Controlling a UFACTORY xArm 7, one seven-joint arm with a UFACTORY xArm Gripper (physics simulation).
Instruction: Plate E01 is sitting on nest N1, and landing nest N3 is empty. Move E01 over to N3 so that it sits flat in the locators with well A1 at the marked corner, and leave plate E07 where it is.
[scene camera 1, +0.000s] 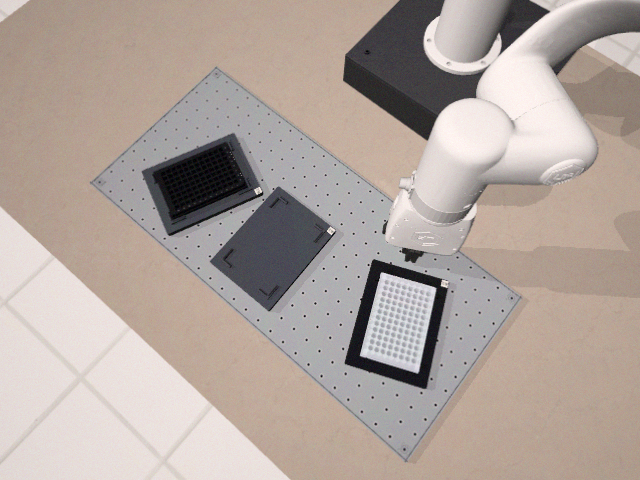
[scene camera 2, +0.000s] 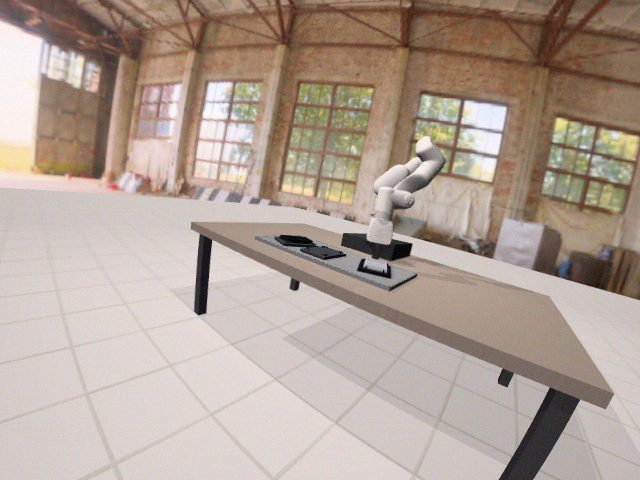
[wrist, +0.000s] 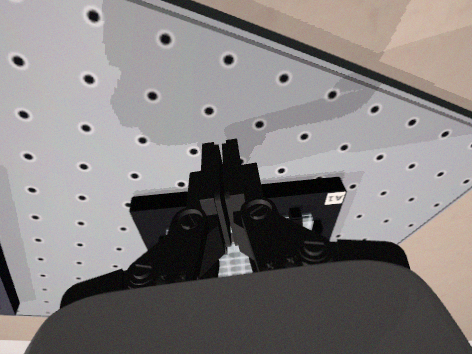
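White 96-well plate E01 lies on black nest N1, whose A1 label shows at one corner. My gripper is shut with nothing between its fingers. It is above the pegboard by N1's short edge on the A1 side, and its fingers hide part of E01 in the wrist view. Empty dark grey nest N3 has corner locators and an A1 label at its right corner. Black plate E07 sits on the left nest.
The nests stand on a grey perforated board on the brown table. The left nest is close beside N3. The robot's black base stands behind the board.
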